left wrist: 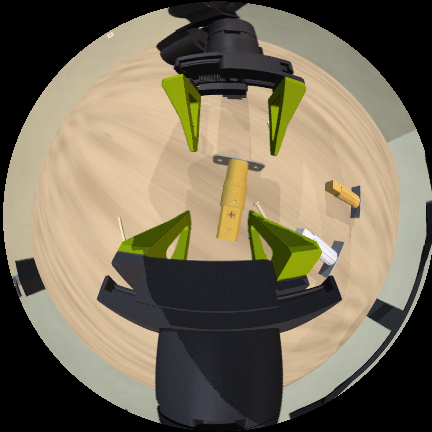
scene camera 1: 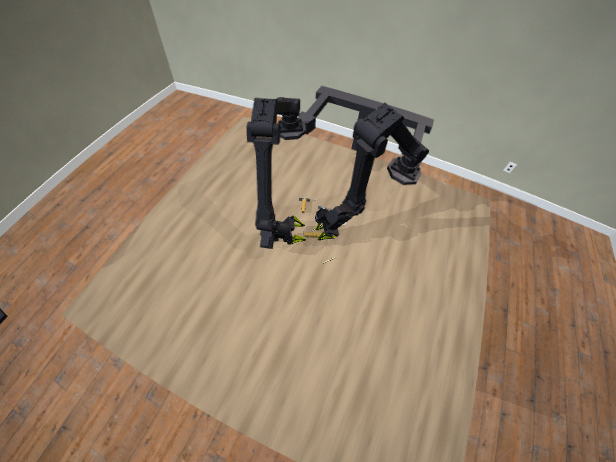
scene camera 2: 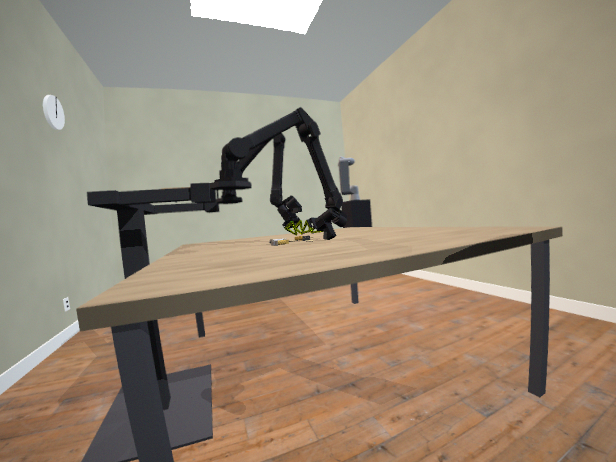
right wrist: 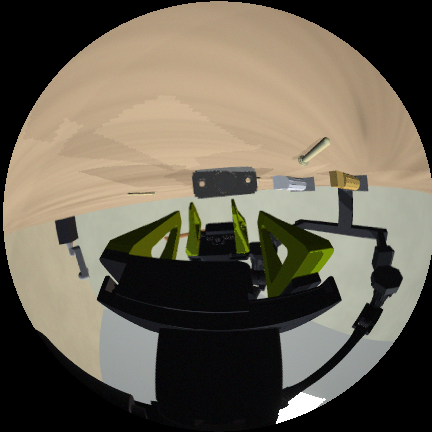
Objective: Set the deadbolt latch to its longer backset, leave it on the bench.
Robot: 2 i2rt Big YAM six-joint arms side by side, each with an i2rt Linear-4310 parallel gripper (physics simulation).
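Observation:
The brass-coloured deadbolt latch (scene camera 1: 313, 234) (left wrist: 234, 192) lies between my two grippers, with its grey faceplate (left wrist: 252, 164) (right wrist: 225, 183) toward the right gripper. A knurled sleeve and a flat tail with a cross-shaped slot show in the left wrist view. I cannot tell its backset setting. My left gripper (scene camera 1: 321, 231) (left wrist: 218, 215) (right wrist: 210, 202) is open, its fingertips on either side of the tail with gaps. My right gripper (scene camera 1: 303, 230) (left wrist: 233, 151) is open, clear of the faceplate.
A second brass-coloured latch (scene camera 1: 304, 205) (left wrist: 342, 193) (right wrist: 347, 180) and a silver latch (left wrist: 320, 247) (right wrist: 291, 183) lie off to one side on the bench (scene camera 1: 300, 350) (scene camera 2: 225, 265). One screw (scene camera 1: 329, 260) (left wrist: 121, 228) and another screw (left wrist: 259, 207) (right wrist: 315, 151) lie nearby.

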